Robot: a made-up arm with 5 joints.
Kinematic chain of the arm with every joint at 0, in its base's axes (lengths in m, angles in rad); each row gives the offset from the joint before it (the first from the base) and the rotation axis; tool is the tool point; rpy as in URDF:
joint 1: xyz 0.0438 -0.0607 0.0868 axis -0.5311 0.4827 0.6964
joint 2: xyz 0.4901 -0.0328 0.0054 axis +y
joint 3: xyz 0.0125 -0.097 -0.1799 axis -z
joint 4: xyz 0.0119 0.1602 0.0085 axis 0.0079 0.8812 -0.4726
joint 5: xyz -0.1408 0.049 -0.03 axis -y
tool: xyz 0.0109 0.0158 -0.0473 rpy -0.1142 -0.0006 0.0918
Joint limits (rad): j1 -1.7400..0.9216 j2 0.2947..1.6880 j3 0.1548..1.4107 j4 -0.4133..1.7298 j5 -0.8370..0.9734
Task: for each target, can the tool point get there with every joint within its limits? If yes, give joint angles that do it. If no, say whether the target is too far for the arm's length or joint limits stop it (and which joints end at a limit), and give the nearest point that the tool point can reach.
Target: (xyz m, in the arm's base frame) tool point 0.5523 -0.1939 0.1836
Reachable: yes | joints -0.8335 0.6252 0.3690 1.4051 -0.0586
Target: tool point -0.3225 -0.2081 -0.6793
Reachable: no: joint limits stop it (at a limit: joint 1, joint 4, joint 5) | nearest point 0.1788 -0.0406 -0.3389 | short by 0.629 m
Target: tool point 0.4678 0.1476 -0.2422
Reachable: yes | joints 0.3839 0.8305 0.8935 0.9815 -0.5201
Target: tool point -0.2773 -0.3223 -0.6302
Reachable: no: joint limits stop it (at a limit: joint 1, joint 3, joint 4) | nearest point 0.1804 -0.0652 -0.3268 | short by 0.606 m
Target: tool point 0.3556 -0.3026 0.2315
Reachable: yes | joints -1.3496 1.1453 0.4049 0.9483 0.0444
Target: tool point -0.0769 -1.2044 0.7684
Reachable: no: too far | nearest point 0.3033 -0.6948 0.1837 | short by 0.864 m
